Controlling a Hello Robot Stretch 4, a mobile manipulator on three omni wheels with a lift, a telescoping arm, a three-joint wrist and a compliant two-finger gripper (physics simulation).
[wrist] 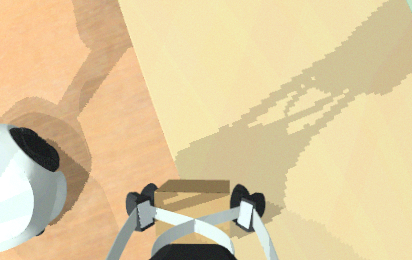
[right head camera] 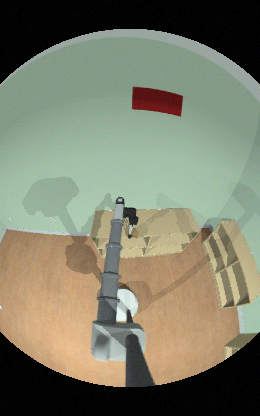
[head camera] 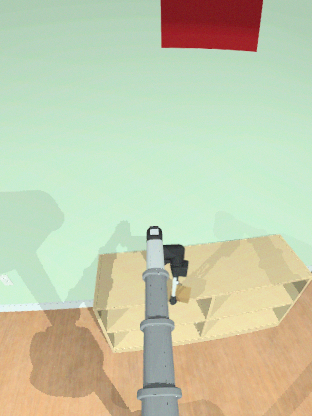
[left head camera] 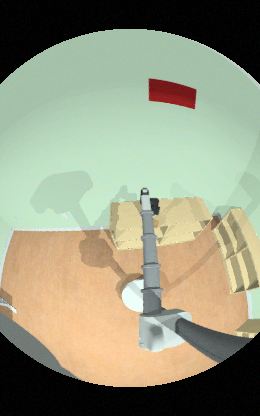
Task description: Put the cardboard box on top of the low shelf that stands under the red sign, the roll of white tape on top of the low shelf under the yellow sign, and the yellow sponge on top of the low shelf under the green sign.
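Where they show: gripper, fingertip midpoint: [wrist: 194, 199] [right head camera: 130, 233] [head camera: 174, 295]; robot's base at its link origin: [right head camera: 119, 303] [left head camera: 139, 294].
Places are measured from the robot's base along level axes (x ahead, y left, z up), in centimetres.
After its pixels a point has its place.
The cardboard box [head camera: 184, 294] {x 64.5, y -12.9, z 66.0 cm} [left head camera: 156, 223] {x 64.3, y -13.9, z 66.0 cm} [right head camera: 135, 233] {x 64.5, y -13.1, z 66.0 cm} [wrist: 192, 200] {x 67.2, y -7.6, z 66.5 cm} is a small brown block between my two fingers. My gripper [head camera: 178, 296] {x 67.0, y -8.7, z 61.4 cm} [right head camera: 132, 234] {x 67.0, y -8.7, z 61.4 cm} [wrist: 194, 199] {x 67.0, y -8.7, z 61.4 cm} is shut on it, with black fingertips against its two sides. In the wrist view the box overlaps the front edge of the low shelf [head camera: 245, 262] {x 87.6, y -52.6, z 58.2 cm} [left head camera: 185, 212] {x 82.5, y -52.5, z 58.2 cm} [right head camera: 167, 220] {x 87.3, y -49.9, z 58.2 cm} [wrist: 225, 65] {x 74.1, y 4.4, z 58.2 cm}; whether it touches the top I cannot tell. The red sign [head camera: 211, 25] {x 107.4, y -24.9, z 170.5 cm} [left head camera: 172, 93] {x 107.3, y -24.3, z 171.3 cm} [right head camera: 157, 101] {x 107.4, y -24.9, z 170.9 cm} is high on the wall above that shelf. The tape, the sponge and the yellow and green signs do not show.
My extended arm [head camera: 157, 350] {x 26.9, y 0.0, z 103.7 cm} [left head camera: 151, 255] {x 23.4, y -0.5, z 103.7 cm} [right head camera: 112, 260] {x 25.6, y -0.7, z 103.7 cm} hides part of the shelf's left half. Another shelf [left head camera: 246, 227] {x 51.8, y -153.8, z 58.2 cm} [right head camera: 246, 245] {x 40.9, y -170.1, z 58.2 cm} stands to the right, and part of a third wooden piece [left head camera: 248, 327] [right head camera: 242, 342] shows at the lower right. My white base [wrist: 25, 195] {x 16.8, y -5.0, z 18.6 cm} is at the wrist view's left.
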